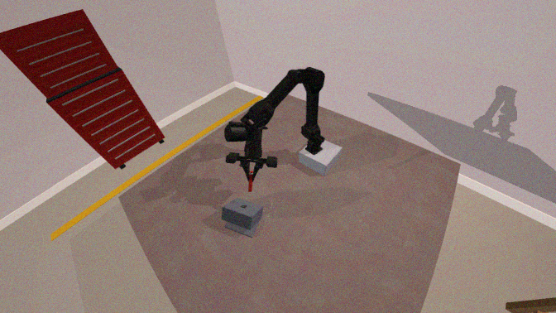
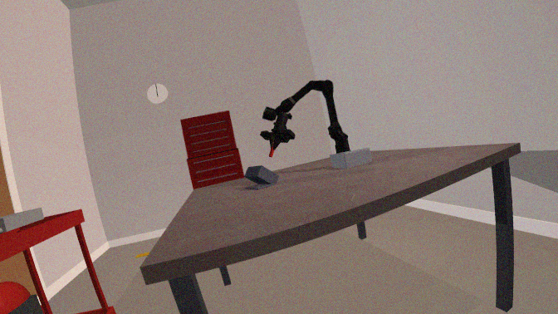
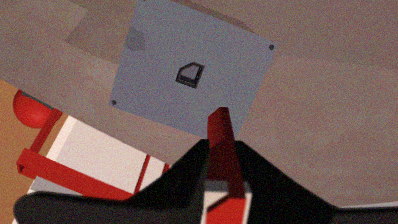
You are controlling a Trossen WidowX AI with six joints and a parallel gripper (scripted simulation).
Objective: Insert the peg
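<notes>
My gripper tip is now 80 mm short of the grey sloped panel, 30 mm to the right of it and 120 mm above it. The rest, counted from my gripper tip: red peg (10 mm behind, 10 mm above).
</notes>
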